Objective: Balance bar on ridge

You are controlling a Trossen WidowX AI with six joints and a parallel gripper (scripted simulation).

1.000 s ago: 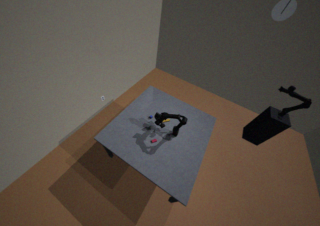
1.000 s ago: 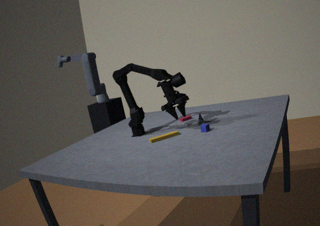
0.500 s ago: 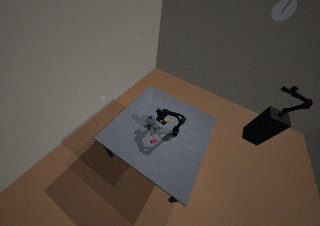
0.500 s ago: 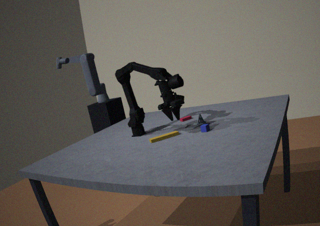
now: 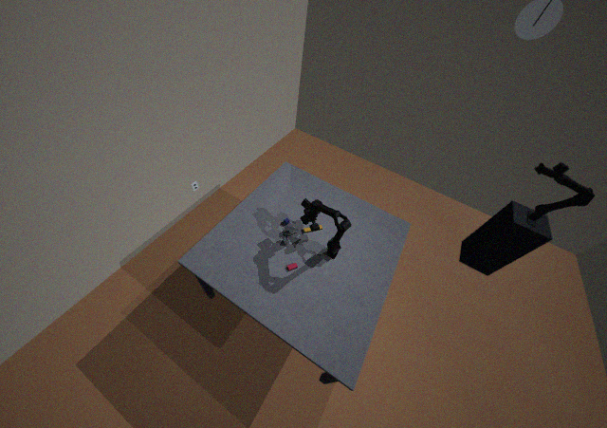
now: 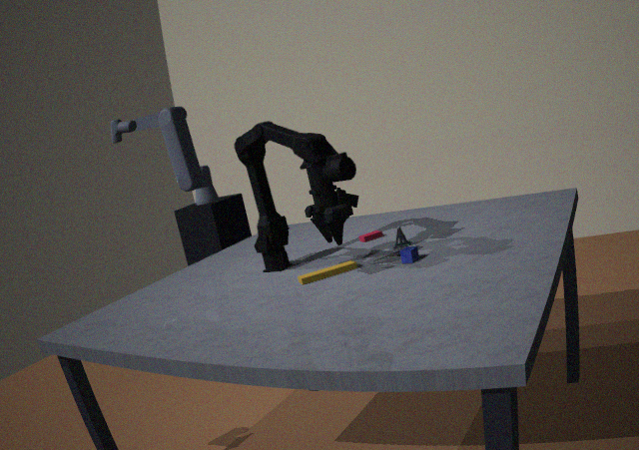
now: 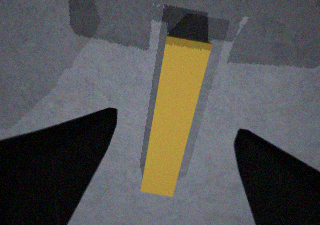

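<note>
The yellow bar is 2 cm behind my gripper tip, 3 cm to the right of it and 7 cm below it. From my gripper tip the other things lie so: red block (6 cm behind, 33 cm to the left, 7 cm below); then blue cube (18 cm ahead, 4 cm to the left, 6 cm below).
</note>
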